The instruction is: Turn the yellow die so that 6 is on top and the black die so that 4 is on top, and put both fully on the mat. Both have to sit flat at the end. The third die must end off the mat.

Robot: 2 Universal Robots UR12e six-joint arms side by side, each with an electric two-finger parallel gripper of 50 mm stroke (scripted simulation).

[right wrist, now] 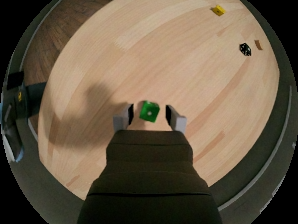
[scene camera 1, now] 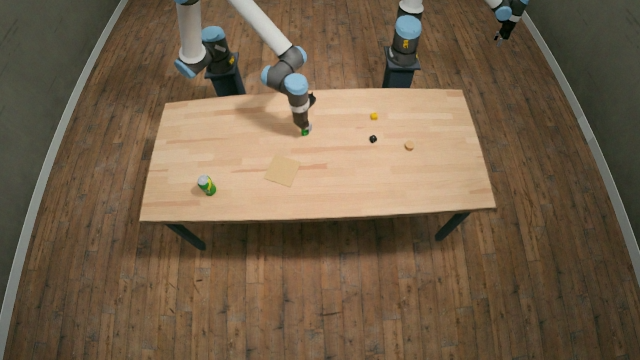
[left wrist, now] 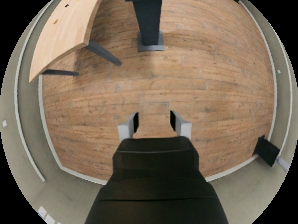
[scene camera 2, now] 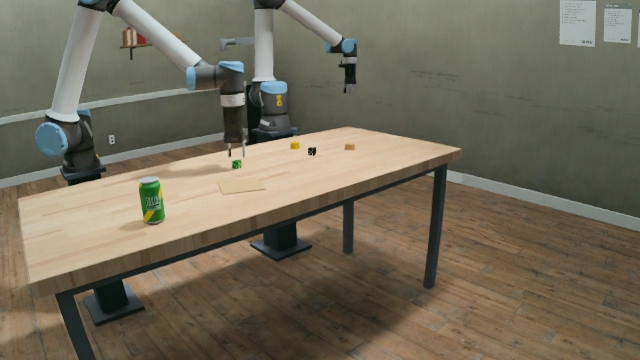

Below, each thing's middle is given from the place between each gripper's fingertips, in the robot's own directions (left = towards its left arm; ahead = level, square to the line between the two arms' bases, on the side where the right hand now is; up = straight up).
The tan mat (scene camera 1: 282, 170) is 21 cm ahead of my right hand, 12 cm to the right of it and 6 cm below it.
